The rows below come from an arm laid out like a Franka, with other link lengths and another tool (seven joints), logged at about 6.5 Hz.
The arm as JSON. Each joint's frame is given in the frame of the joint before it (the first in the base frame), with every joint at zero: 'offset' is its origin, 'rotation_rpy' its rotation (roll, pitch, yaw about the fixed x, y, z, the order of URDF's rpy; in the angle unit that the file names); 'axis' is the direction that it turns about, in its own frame. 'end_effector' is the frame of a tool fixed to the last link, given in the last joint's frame.
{
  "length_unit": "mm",
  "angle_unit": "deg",
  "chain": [
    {
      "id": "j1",
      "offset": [
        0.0,
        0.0,
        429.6
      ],
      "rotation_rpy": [
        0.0,
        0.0,
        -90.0
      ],
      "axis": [
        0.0,
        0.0,
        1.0
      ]
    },
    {
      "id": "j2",
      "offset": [
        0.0,
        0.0,
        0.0
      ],
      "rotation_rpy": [
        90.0,
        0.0,
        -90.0
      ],
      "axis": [
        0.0,
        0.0,
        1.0
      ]
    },
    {
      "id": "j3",
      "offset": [
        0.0,
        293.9,
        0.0
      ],
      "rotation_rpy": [
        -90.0,
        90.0,
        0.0
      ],
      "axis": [
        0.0,
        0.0,
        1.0
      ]
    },
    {
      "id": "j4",
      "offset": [
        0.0,
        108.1,
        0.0
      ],
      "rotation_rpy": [
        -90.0,
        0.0,
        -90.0
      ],
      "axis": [
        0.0,
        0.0,
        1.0
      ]
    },
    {
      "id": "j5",
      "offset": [
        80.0,
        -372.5,
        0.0
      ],
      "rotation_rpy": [
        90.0,
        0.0,
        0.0
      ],
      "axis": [
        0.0,
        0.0,
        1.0
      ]
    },
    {
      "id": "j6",
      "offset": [
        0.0,
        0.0,
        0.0
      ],
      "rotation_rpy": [
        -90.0,
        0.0,
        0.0
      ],
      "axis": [
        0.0,
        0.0,
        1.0
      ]
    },
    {
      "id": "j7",
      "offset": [
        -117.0,
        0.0,
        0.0
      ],
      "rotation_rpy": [
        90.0,
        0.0,
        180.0
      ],
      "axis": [
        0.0,
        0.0,
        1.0
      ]
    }
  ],
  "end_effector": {
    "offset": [
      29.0,
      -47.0,
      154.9
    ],
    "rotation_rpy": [
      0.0,
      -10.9,
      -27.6
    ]
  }
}
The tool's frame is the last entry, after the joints.
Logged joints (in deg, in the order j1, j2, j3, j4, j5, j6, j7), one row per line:
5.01, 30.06, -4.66, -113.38, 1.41, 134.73, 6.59
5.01, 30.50, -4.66, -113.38, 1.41, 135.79, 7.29
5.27, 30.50, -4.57, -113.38, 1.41, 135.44, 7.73
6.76, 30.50, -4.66, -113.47, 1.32, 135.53, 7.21
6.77, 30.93, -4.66, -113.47, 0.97, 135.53, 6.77
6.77, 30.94, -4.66, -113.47, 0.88, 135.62, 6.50
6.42, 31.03, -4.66, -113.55, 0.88, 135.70, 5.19
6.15, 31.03, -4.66, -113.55, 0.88, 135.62, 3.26
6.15, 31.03, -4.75, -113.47, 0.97, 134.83, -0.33
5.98, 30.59, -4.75, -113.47, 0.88, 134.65, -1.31
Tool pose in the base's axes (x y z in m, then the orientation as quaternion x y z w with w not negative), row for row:
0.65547, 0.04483, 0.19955, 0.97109, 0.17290, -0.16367, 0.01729
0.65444, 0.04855, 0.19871, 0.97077, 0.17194, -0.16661, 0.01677
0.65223, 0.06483, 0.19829, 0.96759, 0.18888, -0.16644, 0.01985
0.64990, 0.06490, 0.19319, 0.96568, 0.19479, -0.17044, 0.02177
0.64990, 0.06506, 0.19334, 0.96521, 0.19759, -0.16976, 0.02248
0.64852, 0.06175, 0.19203, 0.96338, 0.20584, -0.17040, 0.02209
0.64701, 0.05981, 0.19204, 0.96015, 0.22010, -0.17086, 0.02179
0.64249, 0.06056, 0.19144, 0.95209, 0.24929, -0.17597, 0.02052
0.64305, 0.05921, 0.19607, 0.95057, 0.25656, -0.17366, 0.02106
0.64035, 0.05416, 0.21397, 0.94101, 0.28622, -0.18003, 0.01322
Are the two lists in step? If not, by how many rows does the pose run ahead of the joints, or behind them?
The pose runs 1 row ahead of the joints: the pose in row i belongs to the joints in row i + 1.
